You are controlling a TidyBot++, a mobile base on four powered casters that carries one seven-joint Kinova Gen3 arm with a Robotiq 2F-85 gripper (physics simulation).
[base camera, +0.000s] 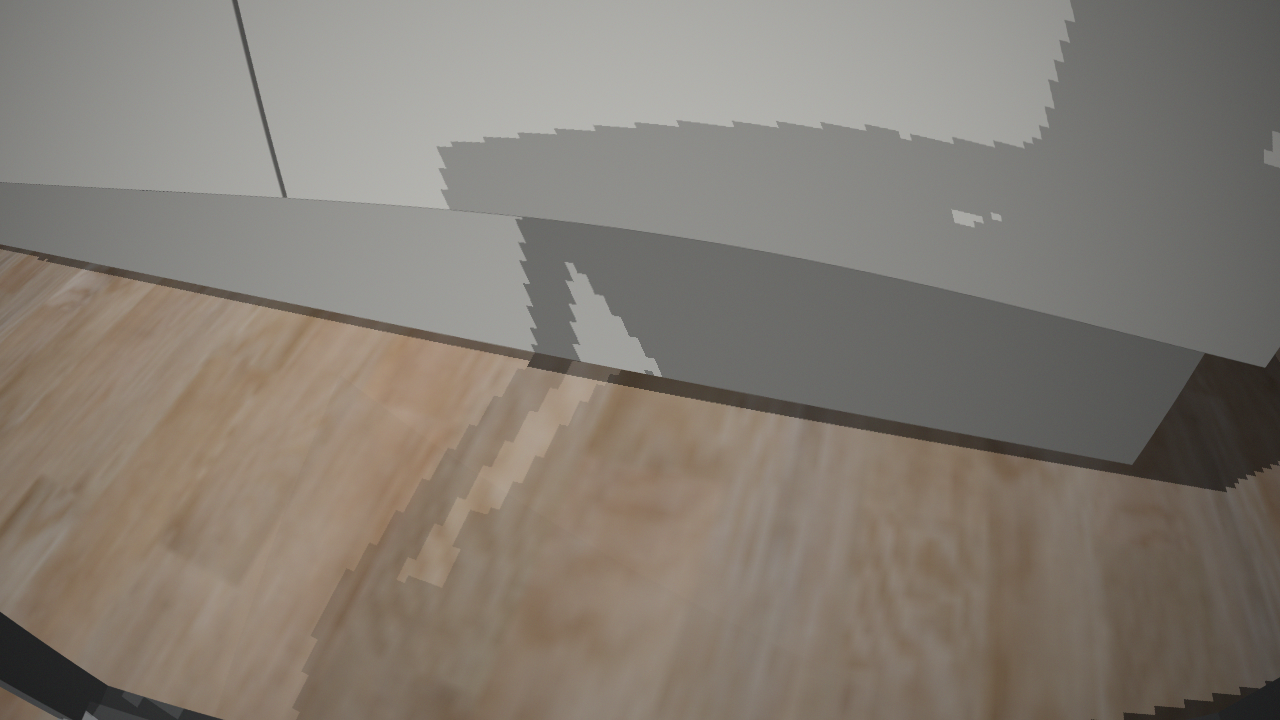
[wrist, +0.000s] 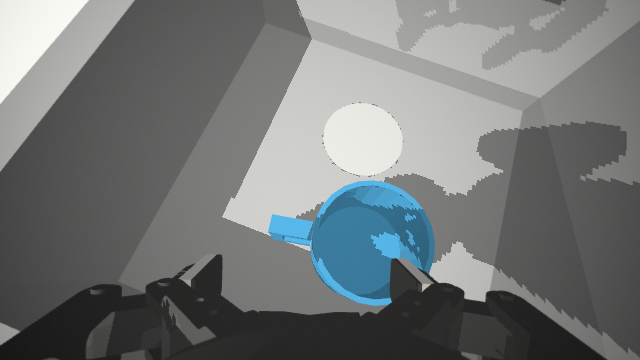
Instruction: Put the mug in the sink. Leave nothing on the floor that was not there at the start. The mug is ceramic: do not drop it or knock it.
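Places are measured from the arm's base along level axes (x back, y right, z up), in metres.
Pixels of known places: gripper, between the fingertips: (wrist: 307, 275).
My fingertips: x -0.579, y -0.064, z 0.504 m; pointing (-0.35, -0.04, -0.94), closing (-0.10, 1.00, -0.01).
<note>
Behind a point stands the place of what it marks.
The blue mug (wrist: 350, 250) {y -0.025, x -0.608, z 0.372 m} stands upright on the floor of the grey sink (wrist: 280, 165) in the wrist view, its open top facing the camera and its handle pointing left. A round white disc (wrist: 363, 139) on the sink bottom lies just beyond the mug. My gripper (wrist: 307, 275) {y -0.064, x -0.579, z 0.504 m} is open and above the mug, with nothing between its fingers. The right finger overlaps the mug's lower right part in the view; the left finger is clear of it to the left. The mug and sink do not show in the base camera view.
The base camera view shows a pale cabinet front (base camera: 626, 71) {y -0.019, x -0.399, z -0.157 m} with a recessed base (base camera: 850, 358) {y 0.112, x -0.425, z -0.349 m} close ahead, above the wooden floor (base camera: 626, 555) {y -0.021, x -0.314, z -0.396 m}. In the wrist view the sink's walls rise around the mug, and a bright surface (wrist: 30, 40) {y -0.244, x -0.691, z 0.514 m} lies beyond the left wall.
</note>
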